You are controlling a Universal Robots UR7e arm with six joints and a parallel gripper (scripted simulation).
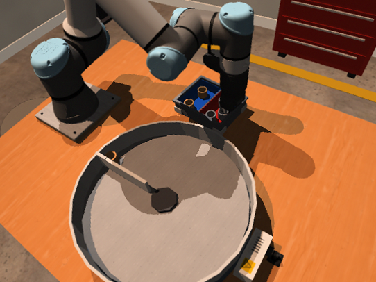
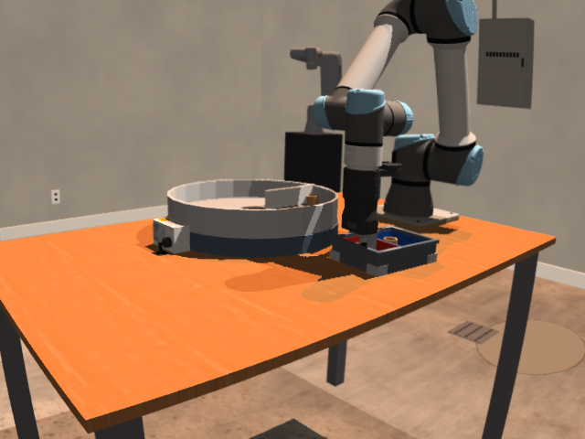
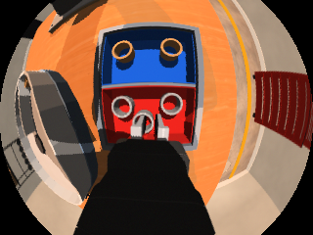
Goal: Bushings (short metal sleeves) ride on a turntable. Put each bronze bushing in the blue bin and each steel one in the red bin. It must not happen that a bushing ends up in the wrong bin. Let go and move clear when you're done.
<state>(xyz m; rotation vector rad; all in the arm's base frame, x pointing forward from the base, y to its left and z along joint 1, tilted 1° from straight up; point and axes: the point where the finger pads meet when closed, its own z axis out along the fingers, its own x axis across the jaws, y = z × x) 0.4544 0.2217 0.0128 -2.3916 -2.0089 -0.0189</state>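
Right now my hand is 6 cm past the bin. Also, from my hand: turntable (3 cm ahead, 35 cm to the right, 2 cm above).
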